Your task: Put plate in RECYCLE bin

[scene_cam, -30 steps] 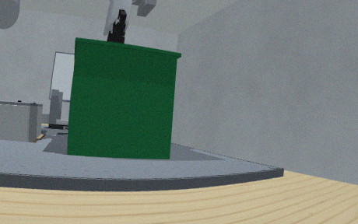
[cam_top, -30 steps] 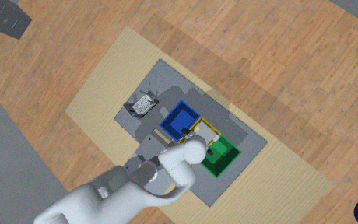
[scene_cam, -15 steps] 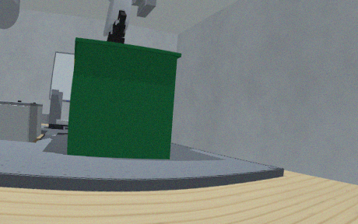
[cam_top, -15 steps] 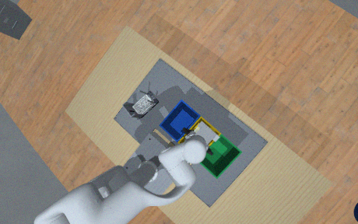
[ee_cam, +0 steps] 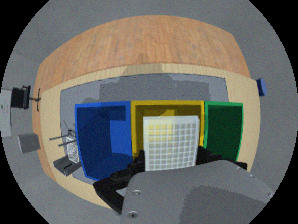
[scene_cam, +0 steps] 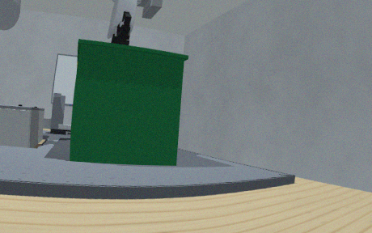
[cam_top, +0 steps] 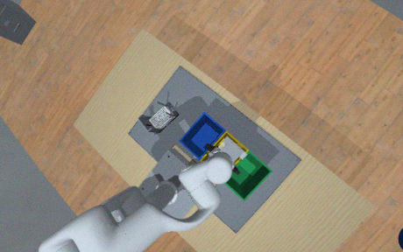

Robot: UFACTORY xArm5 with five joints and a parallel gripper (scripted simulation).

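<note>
Now: hand 1 cm above the 96-well plate. Round my hand: yellow bin (12 cm below); then green bin (13 cm to the right, 12 cm below, 3 cm behind); then blue bin (13 cm to the left, 12 cm below, 3 cm ahead).
</note>
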